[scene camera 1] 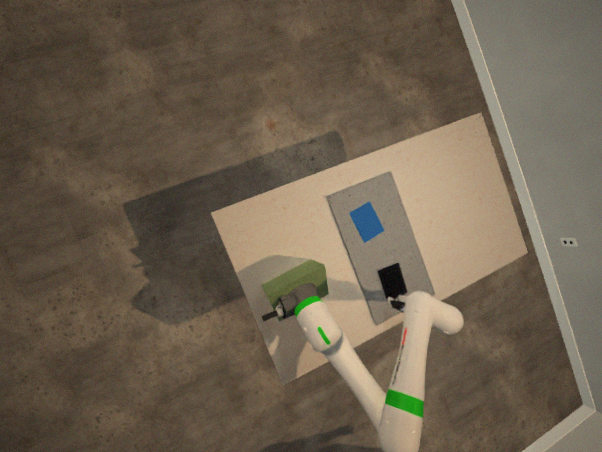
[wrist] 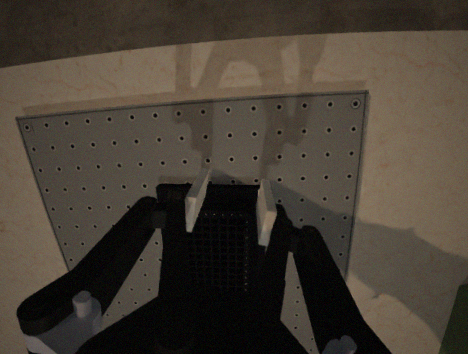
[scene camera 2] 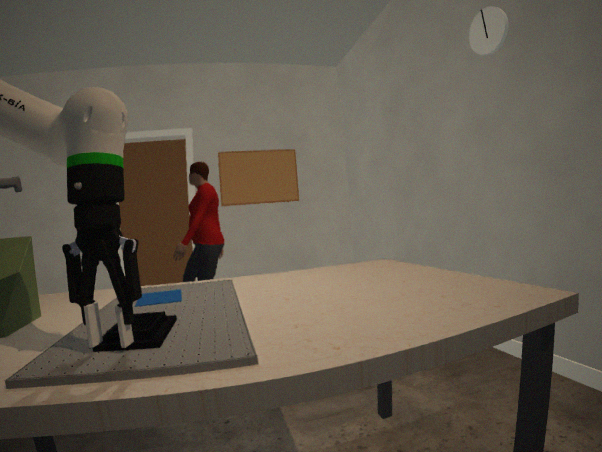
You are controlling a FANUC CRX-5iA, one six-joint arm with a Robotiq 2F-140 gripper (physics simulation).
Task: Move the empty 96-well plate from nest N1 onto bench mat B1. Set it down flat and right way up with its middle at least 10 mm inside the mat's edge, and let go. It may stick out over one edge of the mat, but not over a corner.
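Where they show: gripper, between the fingertips: (scene camera 1: 394, 298) (wrist: 233, 187) (scene camera 2: 111, 344); arm's base, origin of its link: (scene camera 1: 300, 294).
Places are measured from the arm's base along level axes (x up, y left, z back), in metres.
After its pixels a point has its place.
Observation:
The black 96-well plate (wrist: 222, 250) @[y -0.144, x -0.099, z -0.482 m] lies in the black nest N1 (wrist: 175, 192) (scene camera 2: 167, 325) @[y -0.125, x -0.108, z -0.549 m], its wells partly hidden by my gripper. In scene camera 1 nest and plate show as one dark rectangle. My gripper (wrist: 233, 187) @[y -0.216, x -0.108, z -0.473 m] (scene camera 2: 111, 340) @[y -0.216, x -0.108, z -0.473 m] is partly closed, its two pale fingertips apart, low at the front end of the nest. The gap between them looks narrower than the plate, and I see no plate side gripped. Whether the tips touch the plate is hidden. The blue bench mat B1 (scene camera 1: 367, 222) @[y 0.196, x -0.118, z -0.447 m] (scene camera 2: 159, 298) @[y 0.178, x -0.118, z -0.450 m] lies flat, well apart from the nest.
Nest and mat are on a grey perforated board (scene camera 1: 362, 257) @[y 0.036, x -0.120, z -0.371 m] (scene camera 2: 215, 345) @[y -0.221, x -0.120, z -0.650 m] (wrist: 115, 127) @[y -0.273, x -0.120, z -0.599 m] on the table (scene camera 1: 460, 200) @[y 0.154, x -0.133, z -1.030 m] (scene camera 2: 350, 305) @[y -0.039, x -0.133, z -0.939 m]. A green angular block (scene camera 1: 295, 280) @[y 0.085, x 0.090, z 0.018 m] (scene camera 2: 17, 285) @[y 0.008, x -0.029, z -0.134 m] stands left of the board, beside another white arm part (scene camera 1: 319, 325) @[y -0.087, x 0.174, z -0.008 m]. A person in red (scene camera 2: 204, 215) stands behind the table.

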